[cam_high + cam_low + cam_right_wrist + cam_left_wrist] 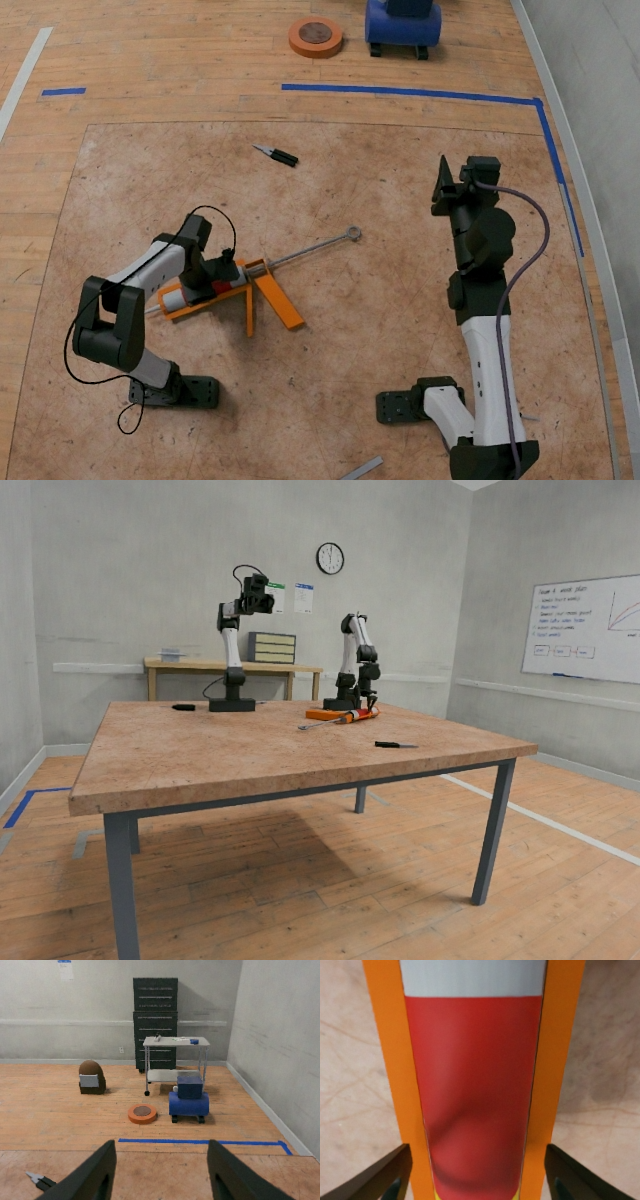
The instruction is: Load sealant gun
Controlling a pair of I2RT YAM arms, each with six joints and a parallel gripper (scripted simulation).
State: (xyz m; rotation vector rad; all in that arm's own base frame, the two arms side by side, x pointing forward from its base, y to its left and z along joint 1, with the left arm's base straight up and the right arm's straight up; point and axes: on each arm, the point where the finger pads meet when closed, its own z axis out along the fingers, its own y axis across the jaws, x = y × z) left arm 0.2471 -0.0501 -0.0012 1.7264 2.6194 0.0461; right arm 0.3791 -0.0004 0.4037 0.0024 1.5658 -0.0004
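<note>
Now: left hand 20 mm to the right of the cartridge, 20 mm above it and 10 mm past it. Round my left hand: plunger rod (240 mm to the right, 120 mm ahead, 20 mm below); then orange sealant gun (150 mm to the right, 40 mm ahead, 20 mm below); then thumb plate (150 mm to the right, 80 mm ahead, 20 mm below).
</note>
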